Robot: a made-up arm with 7 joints.
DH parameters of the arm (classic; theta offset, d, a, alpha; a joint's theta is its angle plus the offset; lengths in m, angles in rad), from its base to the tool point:
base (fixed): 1.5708 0.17 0 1.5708
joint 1: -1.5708 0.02 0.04 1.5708
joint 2: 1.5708 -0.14 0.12 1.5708
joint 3: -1.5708 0.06 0 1.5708
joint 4: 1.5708 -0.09 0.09 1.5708
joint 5: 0 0.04 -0.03 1.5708
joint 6: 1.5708 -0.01 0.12 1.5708
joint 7: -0.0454 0 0.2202 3.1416
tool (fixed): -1.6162 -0.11 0 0
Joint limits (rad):
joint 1: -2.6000..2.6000
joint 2: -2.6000..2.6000
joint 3: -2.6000..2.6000
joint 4: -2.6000..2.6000
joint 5: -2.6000..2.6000
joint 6: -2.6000..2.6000
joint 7: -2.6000..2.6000
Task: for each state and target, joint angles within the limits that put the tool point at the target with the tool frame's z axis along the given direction. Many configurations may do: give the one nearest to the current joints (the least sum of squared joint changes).
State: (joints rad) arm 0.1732 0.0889 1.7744 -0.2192 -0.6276 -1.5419 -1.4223
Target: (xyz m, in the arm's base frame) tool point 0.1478 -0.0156 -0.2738 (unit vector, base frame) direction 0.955 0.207 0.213
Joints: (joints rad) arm -0.3004 0.0892 1.5888 -0.0493 -0.8624 -1.3690 -1.5217
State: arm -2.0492 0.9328 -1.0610 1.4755 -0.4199 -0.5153 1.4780
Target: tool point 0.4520 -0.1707 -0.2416 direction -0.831 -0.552 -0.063
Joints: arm -1.5326 0.4153 -1.2558 1.1591 -0.3196 -0.5669 1.0742
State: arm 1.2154 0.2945 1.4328 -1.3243 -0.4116 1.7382 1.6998
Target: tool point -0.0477 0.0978 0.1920 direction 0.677 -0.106 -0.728
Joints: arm 0.9069 0.6779 1.9584 -1.6558 -0.8100 2.2928 1.9916
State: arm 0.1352 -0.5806 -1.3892 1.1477 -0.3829 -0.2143 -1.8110
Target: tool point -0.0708 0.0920 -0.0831 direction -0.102 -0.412 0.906
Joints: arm 0.5535 -0.8027 -1.9925 0.4615 0.4759 -0.3247 -1.3206
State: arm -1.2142 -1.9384 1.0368 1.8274 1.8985 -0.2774 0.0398
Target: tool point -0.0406 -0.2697 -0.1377 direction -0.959 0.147 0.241
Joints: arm -1.5909 -1.4279 1.3340 1.7872 2.1784 -1.3596 -0.1335
